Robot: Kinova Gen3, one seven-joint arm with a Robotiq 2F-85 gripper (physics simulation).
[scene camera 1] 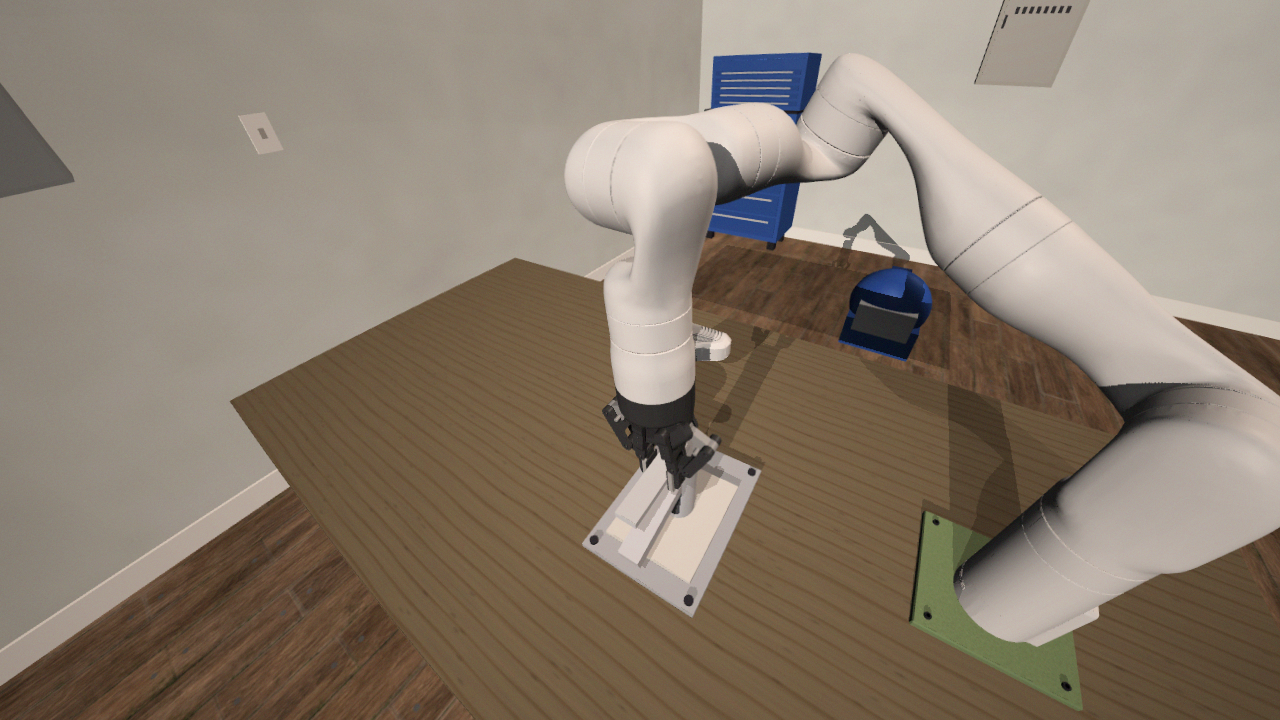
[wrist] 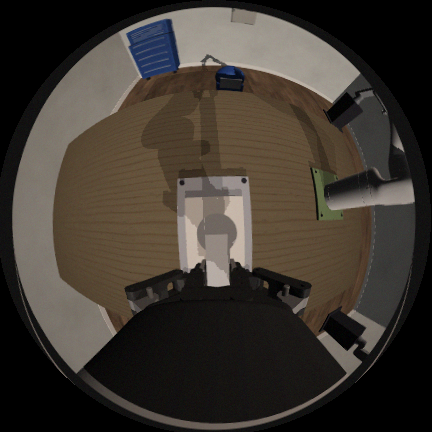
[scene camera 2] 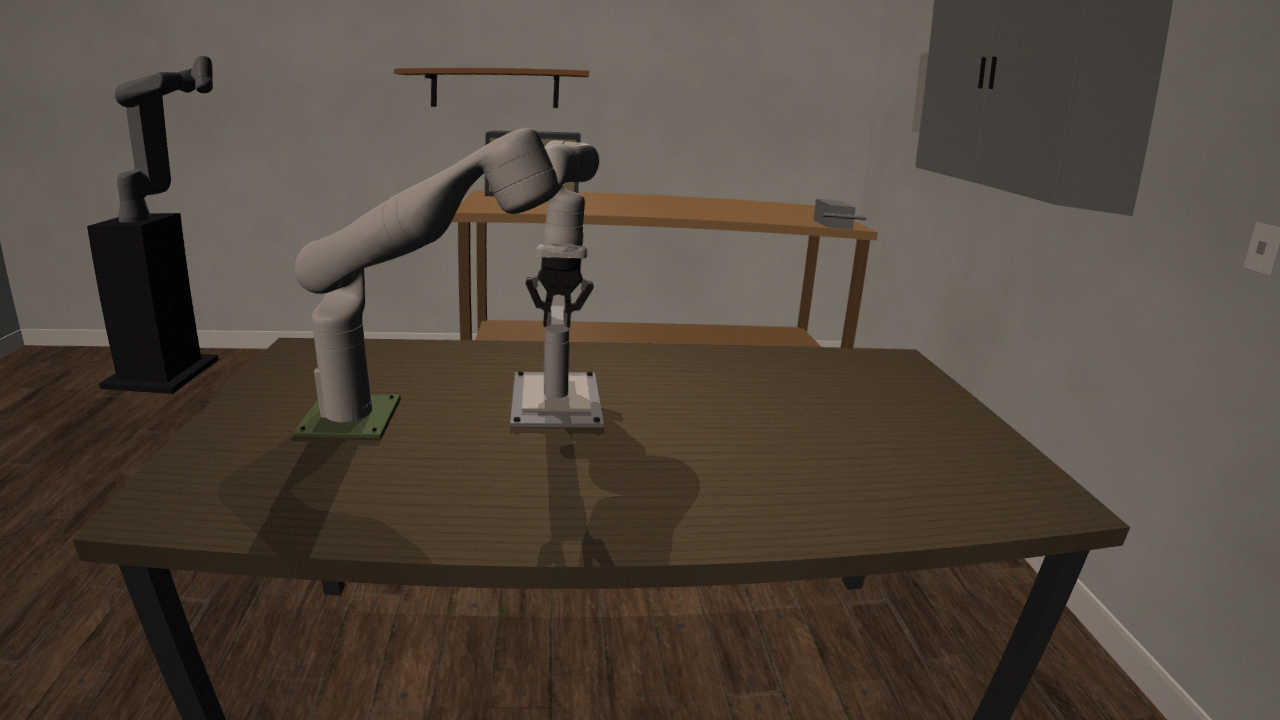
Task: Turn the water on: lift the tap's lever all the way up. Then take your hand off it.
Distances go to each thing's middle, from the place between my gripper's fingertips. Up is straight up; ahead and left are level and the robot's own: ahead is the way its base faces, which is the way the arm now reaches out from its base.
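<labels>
With the pale base plate (scene camera 1: 686, 597) as the reference, my hand is 12 cm above it and 4 cm to the left of it. The flat lever (scene camera 1: 632, 510) is 1 cm above my hand.
</labels>
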